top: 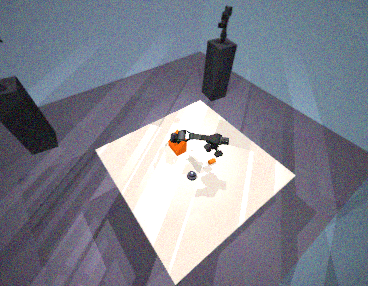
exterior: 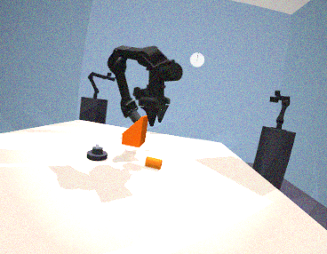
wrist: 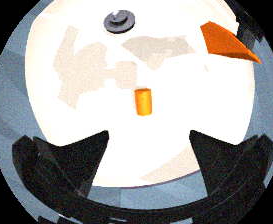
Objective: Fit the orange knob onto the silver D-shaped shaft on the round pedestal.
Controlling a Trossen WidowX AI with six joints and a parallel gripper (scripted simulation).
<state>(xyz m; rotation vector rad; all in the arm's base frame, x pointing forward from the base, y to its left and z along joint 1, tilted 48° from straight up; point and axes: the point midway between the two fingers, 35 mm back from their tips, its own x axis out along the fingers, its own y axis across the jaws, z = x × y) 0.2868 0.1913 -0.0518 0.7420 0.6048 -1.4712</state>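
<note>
The orange knob lies 15 cm below my gripper tip. Round my gripper tip: dark round pedestal 3 cm ahead, 22 cm to the right, 14 cm below.
</note>
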